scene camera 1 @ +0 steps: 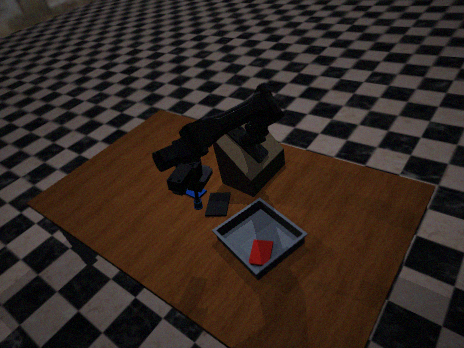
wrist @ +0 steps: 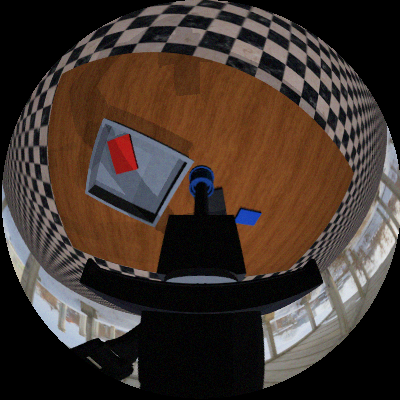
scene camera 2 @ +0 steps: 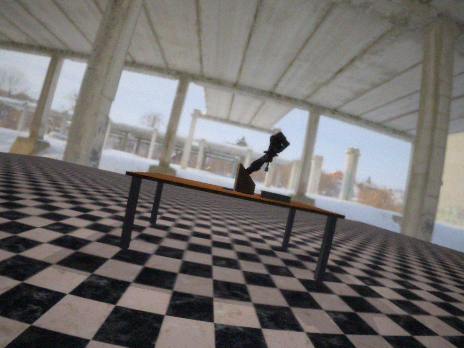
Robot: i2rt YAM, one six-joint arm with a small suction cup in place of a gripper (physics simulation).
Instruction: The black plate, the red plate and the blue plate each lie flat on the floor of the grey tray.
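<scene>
The grey tray stands on the wooden table. The red plate lies inside it near one wall. The black plate lies flat on the table beside the tray. The blue plate lies on the table just beyond it, partly hidden by the arm in scene camera 1. My suction cup hangs well above the table near the black plate and holds nothing.
The arm's tan base block stands on the table behind the plates and the tray. The table stands on a checkered floor.
</scene>
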